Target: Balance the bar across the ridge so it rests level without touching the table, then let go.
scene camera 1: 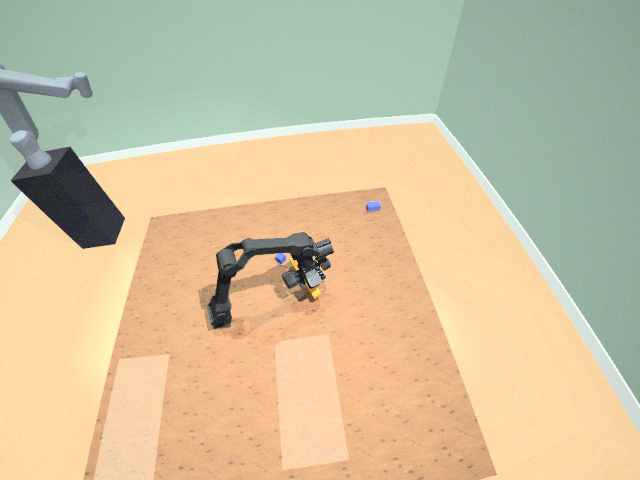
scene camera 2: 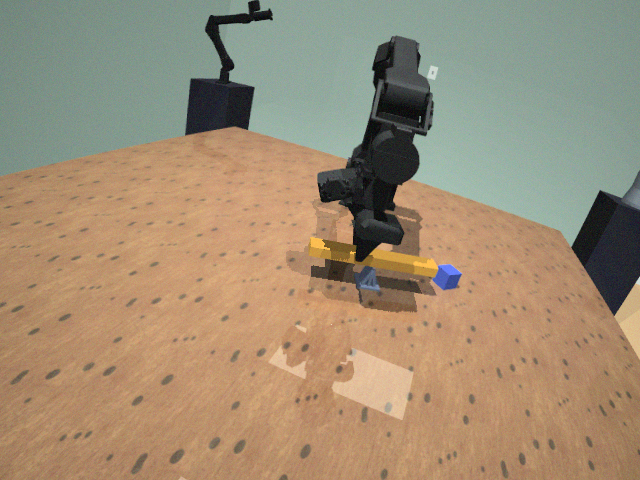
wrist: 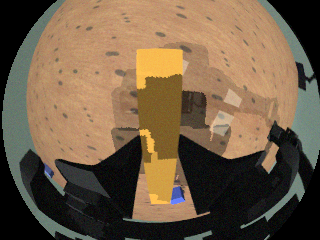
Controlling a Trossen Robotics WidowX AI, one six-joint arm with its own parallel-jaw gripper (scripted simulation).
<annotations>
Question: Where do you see a yellow bar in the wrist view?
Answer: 159, 71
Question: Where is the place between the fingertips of my gripper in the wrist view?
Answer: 159, 139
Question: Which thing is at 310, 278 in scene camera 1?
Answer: My gripper.
</annotations>
